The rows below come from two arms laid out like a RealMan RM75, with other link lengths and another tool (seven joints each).
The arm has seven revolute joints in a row. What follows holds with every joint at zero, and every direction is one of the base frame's.
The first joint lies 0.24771 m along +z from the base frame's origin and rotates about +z.
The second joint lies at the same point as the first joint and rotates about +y.
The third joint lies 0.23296 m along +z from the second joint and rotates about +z.
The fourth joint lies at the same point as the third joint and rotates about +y.
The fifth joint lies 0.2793 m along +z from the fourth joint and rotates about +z.
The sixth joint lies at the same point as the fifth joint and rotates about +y.
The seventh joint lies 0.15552 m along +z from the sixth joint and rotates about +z.
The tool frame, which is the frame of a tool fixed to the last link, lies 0.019 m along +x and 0.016 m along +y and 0.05 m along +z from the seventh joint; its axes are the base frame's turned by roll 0, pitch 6.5 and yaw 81.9 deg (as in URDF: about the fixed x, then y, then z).
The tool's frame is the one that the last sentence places.
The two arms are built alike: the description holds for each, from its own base.
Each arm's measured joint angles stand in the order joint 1, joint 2, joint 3, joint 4, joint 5, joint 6, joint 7.
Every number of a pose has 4 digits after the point. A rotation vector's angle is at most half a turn.
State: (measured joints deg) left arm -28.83 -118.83 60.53 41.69 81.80 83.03 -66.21; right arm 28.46 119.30 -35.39 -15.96 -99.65 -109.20 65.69
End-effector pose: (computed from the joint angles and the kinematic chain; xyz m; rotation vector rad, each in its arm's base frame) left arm -0.1509 0.4134 -0.0143 -1.8532 1.4948 -0.4888; right arm 0.2239 0.2949 -0.0619 1.3884 -1.7884 -0.9614
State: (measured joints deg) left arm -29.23 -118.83 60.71 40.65 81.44 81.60 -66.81; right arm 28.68 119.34 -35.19 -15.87 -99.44 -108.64 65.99
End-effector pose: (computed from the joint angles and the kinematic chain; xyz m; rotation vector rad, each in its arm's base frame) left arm -0.1531 0.4180 -0.0176 -1.8742 1.4608 -0.4798; right arm 0.2233 0.2978 -0.0623 1.3823 -1.7957 -0.9687
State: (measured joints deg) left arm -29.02 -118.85 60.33 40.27 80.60 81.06 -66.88; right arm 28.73 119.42 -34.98 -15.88 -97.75 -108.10 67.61
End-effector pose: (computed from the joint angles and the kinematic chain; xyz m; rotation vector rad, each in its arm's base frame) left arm -0.1558 0.4205 -0.0150 -1.8711 1.4298 -0.4731; right arm 0.2215 0.3033 -0.0590 1.3453 -1.8040 -0.9995
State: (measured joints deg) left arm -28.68 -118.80 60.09 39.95 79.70 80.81 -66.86; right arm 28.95 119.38 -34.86 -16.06 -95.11 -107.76 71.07
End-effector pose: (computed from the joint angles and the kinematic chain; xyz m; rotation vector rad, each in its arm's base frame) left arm -0.1589 0.4216 -0.0122 -1.8666 1.4035 -0.4698; right arm 0.2178 0.3111 -0.0514 1.2773 -1.8107 -1.0314
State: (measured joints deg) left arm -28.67 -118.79 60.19 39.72 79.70 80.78 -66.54; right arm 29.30 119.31 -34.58 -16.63 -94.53 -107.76 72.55
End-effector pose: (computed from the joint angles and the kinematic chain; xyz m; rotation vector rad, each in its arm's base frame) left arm -0.1598 0.4211 -0.0134 -1.8673 1.4060 -0.4678; right arm 0.2155 0.3156 -0.0468 1.2638 -1.8090 -1.0359
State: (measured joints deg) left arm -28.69 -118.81 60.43 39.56 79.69 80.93 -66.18; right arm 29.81 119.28 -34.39 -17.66 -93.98 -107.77 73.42
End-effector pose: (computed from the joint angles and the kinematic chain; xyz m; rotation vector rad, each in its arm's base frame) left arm -0.1595 0.4198 -0.0152 -1.8665 1.4139 -0.4707; right arm 0.2120 0.3213 -0.0416 1.2735 -1.7995 -1.0419
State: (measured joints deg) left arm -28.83 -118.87 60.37 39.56 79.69 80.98 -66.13; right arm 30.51 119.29 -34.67 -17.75 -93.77 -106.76 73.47
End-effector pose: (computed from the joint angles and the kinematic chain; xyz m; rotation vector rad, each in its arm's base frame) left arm -0.1583 0.4201 -0.0153 -1.8636 1.4162 -0.4730; right arm 0.2094 0.3267 -0.0431 1.2828 -1.8062 -1.0401
